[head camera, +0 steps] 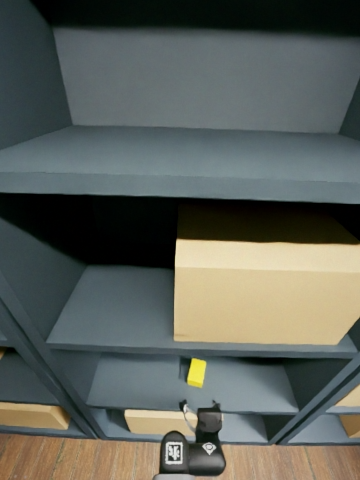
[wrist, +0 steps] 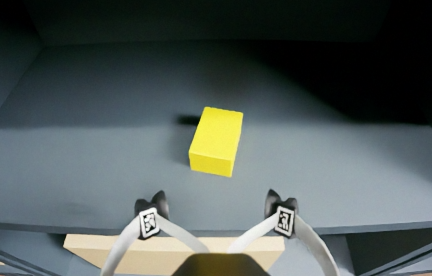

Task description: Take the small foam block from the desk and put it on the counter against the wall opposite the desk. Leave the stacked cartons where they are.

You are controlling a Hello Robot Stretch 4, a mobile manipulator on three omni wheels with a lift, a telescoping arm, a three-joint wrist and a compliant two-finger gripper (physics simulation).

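Places are measured from the robot's base along level axes (x right, y up, z back), in centimetres.
Pixels of known places: hand at its tool point: [head camera: 199,405] [wrist: 216,210].
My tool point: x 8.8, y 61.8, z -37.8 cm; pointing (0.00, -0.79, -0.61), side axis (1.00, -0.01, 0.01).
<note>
Ahead of a thing's pixels: the offset from my tool point to its top centre. Level surfaces: height alone.
The small foam block, a yellow block @[dx +0.4, dy -6.7, dz -14.8 cm] [head camera: 196,373] [wrist: 216,137], lies flat on a low grey-blue shelf board @[dy -11.2 cm] [head camera: 135,387] [wrist: 75,170] of a shelf unit, slightly turned. My gripper [head camera: 200,403] [wrist: 215,204] is open, its two fingertips wide apart with nothing between them. It is in front of the block, near the board's front edge, and apart from it. The desk, the counter and the stacked cartons cannot be identified in these views.
A large cardboard box @[dx +13.0, dy +61.5, dz -18.3 cm] [head camera: 265,305] stands on the shelf above, to the right. Another box @[dx -8.6, dy -30.0, dz -18.6 cm] [head camera: 150,421] [wrist: 125,255] sits on the bottom level below the block. Upright side panels [head camera: 310,400] bound the bay. Further boxes @[dx -87.3, dy -30.0, dz -20.0 cm] [head camera: 32,416] stand in the neighbouring bays. Wooden floor @[dy -64.6 cm] [head camera: 65,455] lies in front.
</note>
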